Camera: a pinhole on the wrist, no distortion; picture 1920 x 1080 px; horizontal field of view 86.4 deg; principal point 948.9 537.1 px. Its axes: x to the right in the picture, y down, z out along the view. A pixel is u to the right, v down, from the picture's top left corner.
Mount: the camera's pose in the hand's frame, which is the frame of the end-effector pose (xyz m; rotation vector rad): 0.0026 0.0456 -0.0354 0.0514 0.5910 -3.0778
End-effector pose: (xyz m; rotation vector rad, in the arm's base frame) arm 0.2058 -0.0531 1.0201 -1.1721 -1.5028 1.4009
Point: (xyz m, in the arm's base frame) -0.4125 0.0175 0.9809
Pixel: 481 290
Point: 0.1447 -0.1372 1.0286
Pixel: 1421 623
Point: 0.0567 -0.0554 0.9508
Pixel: 652 100
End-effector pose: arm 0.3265 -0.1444 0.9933 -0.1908 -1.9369 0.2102
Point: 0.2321 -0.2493 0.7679
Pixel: 1761 579
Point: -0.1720 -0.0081 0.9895
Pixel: outside the picture
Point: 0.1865 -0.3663 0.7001
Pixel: 1714 756
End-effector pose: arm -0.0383 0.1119 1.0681 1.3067 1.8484 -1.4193
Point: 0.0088 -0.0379 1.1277
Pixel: 1812 382
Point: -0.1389 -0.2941 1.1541
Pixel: 1360 581
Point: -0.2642 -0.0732 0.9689
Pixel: 605 794
